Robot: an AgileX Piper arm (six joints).
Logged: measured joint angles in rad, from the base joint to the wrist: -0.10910 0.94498 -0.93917 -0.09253 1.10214 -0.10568; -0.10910 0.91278 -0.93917 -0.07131 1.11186 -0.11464; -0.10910 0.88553 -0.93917 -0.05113 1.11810 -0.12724; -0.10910 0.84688 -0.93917 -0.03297 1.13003 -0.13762; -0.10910 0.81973 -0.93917 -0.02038 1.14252 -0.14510; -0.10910 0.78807 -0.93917 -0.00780 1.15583 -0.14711; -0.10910 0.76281 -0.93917 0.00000 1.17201 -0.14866; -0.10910 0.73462 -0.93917 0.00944 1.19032 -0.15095; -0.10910 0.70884 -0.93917 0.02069 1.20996 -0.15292; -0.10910 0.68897 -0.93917 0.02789 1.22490 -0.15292; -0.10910 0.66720 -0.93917 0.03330 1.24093 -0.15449; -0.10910 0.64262 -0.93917 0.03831 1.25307 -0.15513; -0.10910 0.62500 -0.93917 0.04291 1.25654 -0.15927
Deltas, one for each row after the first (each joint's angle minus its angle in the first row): 0.00000 -0.03220 0.00000 0.02122 0.00972 -0.00896; 0.00000 -0.05945 0.00000 0.04140 0.01596 -0.02156; 0.00000 -0.09810 0.00000 0.05956 0.02789 -0.03194; 0.00000 -0.12525 0.00000 0.07215 0.04038 -0.03942; 0.00000 -0.15691 0.00000 0.08473 0.05369 -0.04143; 0.00000 -0.18217 0.00000 0.09253 0.06987 -0.04298; 0.00000 -0.21036 0.00000 0.10197 0.08818 -0.04527; 0.00000 -0.23614 0.00000 0.11322 0.10782 -0.04724; 0.00000 -0.25601 0.00000 0.12042 0.12276 -0.04724; 0.00000 -0.27778 0.00000 0.12583 0.13879 -0.04881; 0.00000 -0.30236 0.00000 0.13084 0.15093 -0.04945; 0.00000 -0.31998 0.00000 0.13544 0.15440 -0.05359
